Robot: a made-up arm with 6 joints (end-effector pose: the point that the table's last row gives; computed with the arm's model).
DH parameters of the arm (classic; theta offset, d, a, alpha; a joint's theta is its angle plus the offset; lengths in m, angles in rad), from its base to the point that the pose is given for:
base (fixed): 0 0.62 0.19 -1.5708
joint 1: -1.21 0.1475 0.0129 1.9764
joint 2: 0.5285 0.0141 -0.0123 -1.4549
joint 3: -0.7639 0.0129 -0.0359 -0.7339
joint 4: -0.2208 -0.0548 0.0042 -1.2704
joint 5: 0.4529 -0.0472 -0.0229 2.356
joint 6: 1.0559 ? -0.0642 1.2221
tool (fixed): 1.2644 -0.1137 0 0
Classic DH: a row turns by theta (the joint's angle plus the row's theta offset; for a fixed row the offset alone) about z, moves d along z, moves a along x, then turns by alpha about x.
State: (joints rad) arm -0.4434 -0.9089 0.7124 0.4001 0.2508 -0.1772
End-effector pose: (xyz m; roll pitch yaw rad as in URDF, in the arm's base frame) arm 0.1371 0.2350 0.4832 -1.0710 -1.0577 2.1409
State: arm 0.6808 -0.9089 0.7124 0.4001 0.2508 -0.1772
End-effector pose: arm 0.0438 0.2350 0.6086 0.7722 -0.6627 0.5517
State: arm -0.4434 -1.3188 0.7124 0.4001 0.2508 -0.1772
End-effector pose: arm 0.1134 0.2800 0.5356 -1.6438 -1.4399 2.7269
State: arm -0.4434 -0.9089 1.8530 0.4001 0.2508 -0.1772
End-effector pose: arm 0.0198 0.1308 0.5592 0.4207 -0.5384 1.3562
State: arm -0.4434 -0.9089 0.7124 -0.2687 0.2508 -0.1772
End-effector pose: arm 0.2197 0.2166 0.4818 -1.6386 -0.5561 2.3250
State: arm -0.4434 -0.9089 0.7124 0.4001 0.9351 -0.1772
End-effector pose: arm 0.1461 0.2679 0.5778 3.1131 -1.3138 -2.2076
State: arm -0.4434 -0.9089 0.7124 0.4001 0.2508 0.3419
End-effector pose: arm 0.0917 0.2022 0.4524 -0.6149 -0.8295 2.1546
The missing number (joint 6, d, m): -0.0267
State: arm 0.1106 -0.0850 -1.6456 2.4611 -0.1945 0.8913
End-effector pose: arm 0.2278 0.0621 0.4661 -0.1118 -0.2930 -2.8330
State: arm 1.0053 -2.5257 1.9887 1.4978 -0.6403 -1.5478
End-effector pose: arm 0.2045 0.1340 0.7564 2.5954 0.7464 0.3589
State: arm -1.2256 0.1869 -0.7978 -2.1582 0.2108 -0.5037
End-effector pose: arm 0.0989 0.1482 0.6077 0.5467 -0.2659 1.1473
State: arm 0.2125 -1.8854 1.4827 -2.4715 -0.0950 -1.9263
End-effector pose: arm 0.1532 0.1224 0.7226 2.7449 -0.0339 2.3095
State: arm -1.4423 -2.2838 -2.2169 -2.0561 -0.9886 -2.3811
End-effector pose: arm 0.1375 0.1329 0.6903 -2.4298 0.2624 -1.3496
